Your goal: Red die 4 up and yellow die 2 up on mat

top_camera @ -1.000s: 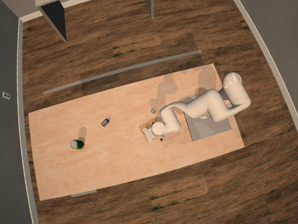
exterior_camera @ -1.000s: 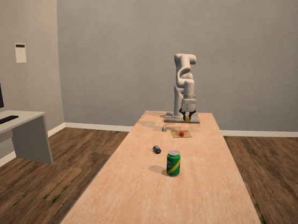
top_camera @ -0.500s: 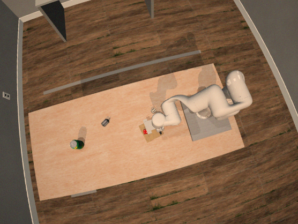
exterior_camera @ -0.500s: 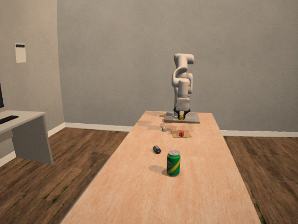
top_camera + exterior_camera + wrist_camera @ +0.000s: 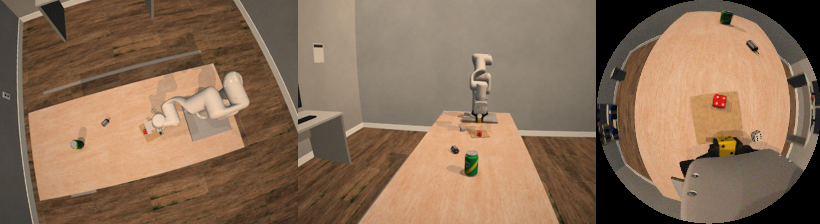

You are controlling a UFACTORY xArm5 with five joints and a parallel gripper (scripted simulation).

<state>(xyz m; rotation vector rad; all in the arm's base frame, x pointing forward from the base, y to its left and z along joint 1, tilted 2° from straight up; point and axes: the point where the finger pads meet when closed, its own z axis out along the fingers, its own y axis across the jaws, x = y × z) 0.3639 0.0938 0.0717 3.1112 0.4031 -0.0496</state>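
Right now my hand is 40 mm short of the brown mat, 10 mm to the right of it and 100 mm above it. Round my hand: yellow die: 10 mm below; then white die: 20 mm ahead, 130 mm to the right, 90 mm below; then red die: 90 mm ahead, 20 mm to the left, 80 mm below.
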